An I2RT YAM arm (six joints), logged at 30 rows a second.
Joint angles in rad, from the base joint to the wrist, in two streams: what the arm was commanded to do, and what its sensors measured. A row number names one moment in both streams.
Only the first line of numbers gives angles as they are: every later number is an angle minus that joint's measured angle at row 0.
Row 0, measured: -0.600, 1.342, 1.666, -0.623, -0.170, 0.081
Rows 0 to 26, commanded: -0.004, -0.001, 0.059, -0.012, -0.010, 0.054; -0.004, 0.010, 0.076, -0.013, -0.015, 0.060; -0.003, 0.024, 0.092, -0.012, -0.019, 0.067; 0.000, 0.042, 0.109, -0.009, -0.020, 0.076; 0.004, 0.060, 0.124, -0.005, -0.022, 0.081; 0.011, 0.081, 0.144, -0.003, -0.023, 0.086; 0.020, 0.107, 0.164, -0.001, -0.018, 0.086; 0.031, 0.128, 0.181, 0.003, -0.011, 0.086; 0.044, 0.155, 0.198, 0.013, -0.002, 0.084; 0.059, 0.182, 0.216, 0.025, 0.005, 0.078; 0.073, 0.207, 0.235, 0.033, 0.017, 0.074; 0.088, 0.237, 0.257, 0.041, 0.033, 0.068; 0.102, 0.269, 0.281, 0.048, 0.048, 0.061; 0.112, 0.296, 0.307, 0.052, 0.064, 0.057; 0.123, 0.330, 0.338, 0.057, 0.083, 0.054; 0.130, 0.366, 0.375, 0.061, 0.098, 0.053; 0.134, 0.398, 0.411, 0.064, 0.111, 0.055; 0.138, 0.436, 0.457, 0.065, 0.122, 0.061; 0.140, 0.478, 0.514, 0.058, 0.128, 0.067; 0.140, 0.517, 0.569, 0.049, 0.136, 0.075; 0.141, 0.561, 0.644, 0.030, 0.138, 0.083; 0.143, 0.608, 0.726, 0.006, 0.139, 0.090; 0.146, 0.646, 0.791, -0.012, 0.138, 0.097; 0.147, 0.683, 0.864, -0.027, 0.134, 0.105; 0.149, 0.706, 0.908, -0.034, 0.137, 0.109; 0.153, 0.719, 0.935, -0.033, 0.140, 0.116; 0.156, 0.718, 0.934, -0.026, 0.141, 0.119
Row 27, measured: 0.141, 0.723, 0.863, -0.028, 0.125, 0.091
